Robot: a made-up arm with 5 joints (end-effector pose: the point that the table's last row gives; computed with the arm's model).
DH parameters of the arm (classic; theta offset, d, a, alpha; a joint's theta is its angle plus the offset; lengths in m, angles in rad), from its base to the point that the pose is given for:
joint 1: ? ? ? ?
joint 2: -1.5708 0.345 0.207 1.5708
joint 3: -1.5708 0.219 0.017 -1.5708
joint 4: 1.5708 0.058 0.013 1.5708
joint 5: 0 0.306 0.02 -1.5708
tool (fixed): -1.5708 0.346 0 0
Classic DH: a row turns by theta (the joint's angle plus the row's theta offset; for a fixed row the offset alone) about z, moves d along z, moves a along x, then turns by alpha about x.
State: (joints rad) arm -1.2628 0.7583 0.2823 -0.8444 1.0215
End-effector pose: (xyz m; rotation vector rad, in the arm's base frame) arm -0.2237 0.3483 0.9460 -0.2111 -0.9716 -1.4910
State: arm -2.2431 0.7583 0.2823 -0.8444 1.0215
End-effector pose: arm 0.1648 0.3797 0.9460 -0.7654 -0.9012 -2.3670
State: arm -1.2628 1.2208 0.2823 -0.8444 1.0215
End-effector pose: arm 0.1154 0.4562 0.9289 -0.6136 -0.7162 -1.3014
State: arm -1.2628 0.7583 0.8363 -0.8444 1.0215
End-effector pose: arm -0.3045 0.4522 0.8979 -0.1974 -1.3133 -0.9717
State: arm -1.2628 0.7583 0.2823 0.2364 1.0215
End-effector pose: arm 0.0973 0.0866 0.8700 0.1917 -0.1330 -0.8904
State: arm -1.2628 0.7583 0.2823 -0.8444 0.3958
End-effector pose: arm -0.0152 0.3246 0.9843 -0.6577 -0.4769 -1.7596
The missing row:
joint 1: 1.5708 0.182 0.034 -1.5708
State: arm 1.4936 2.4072 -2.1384 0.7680 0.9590
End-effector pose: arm -0.0079 -0.3392 0.5273 -0.1938 0.0628 -0.4711
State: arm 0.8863 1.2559 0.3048 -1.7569 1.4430
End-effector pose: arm -0.5338 -0.5021 0.6850 1.1313 -1.4315 0.4639
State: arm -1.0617 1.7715 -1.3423 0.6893 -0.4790
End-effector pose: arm 0.1597 0.0530 0.0304 -0.4582 2.1369 -0.9732
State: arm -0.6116 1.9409 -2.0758 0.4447 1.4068
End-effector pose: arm -0.3861 0.2107 0.6228 0.1568 0.0220 -2.6345
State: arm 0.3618 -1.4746 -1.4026 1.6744 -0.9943
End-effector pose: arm 0.0243 -0.5533 0.2892 1.7475 -0.7576 1.7636
